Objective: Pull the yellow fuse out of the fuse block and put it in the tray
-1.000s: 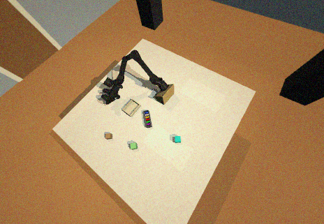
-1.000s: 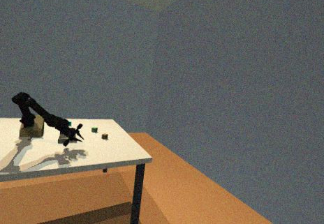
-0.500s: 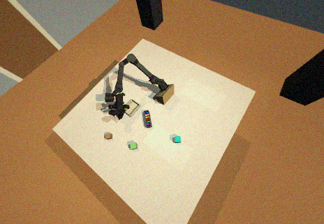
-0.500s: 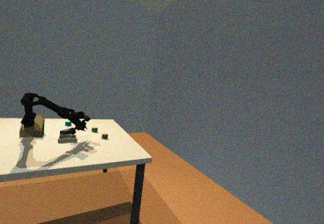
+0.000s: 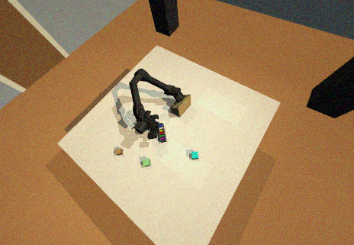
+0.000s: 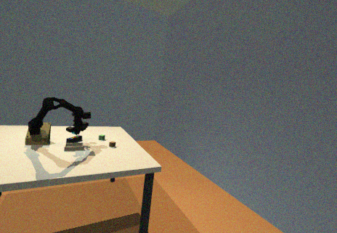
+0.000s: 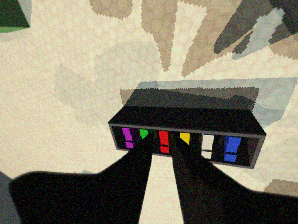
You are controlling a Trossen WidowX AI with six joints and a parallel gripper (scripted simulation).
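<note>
The yellow fuse lies 3 cm behind my gripper tip, 1 cm to the left of it and 4 cm below it. Round my gripper tip: tray: 3 cm behind, 17 cm to the right, 6 cm below.
</note>
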